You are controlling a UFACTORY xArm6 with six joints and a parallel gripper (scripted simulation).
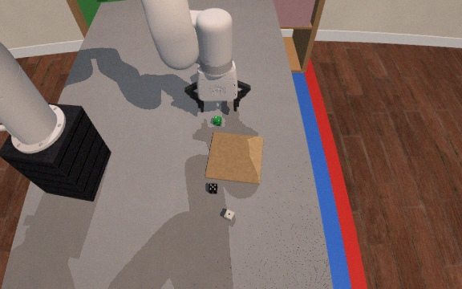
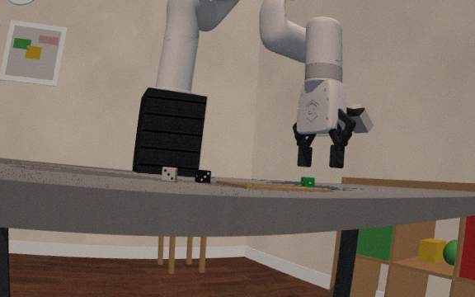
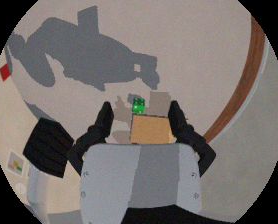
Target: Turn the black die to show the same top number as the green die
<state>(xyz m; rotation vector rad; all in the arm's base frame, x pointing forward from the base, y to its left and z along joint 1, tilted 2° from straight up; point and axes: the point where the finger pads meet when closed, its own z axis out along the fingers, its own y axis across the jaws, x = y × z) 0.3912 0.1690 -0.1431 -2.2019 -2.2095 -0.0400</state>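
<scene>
The green die lies 4 cm below my hand and 2 cm to the right of it. Also, from my hand: tan mat 14 cm to the right, 5 cm below, 4 cm ahead; black die 23 cm to the right, 4 cm below, 2 cm behind; white die 30 cm to the right, 4 cm below, 2 cm ahead.
</scene>
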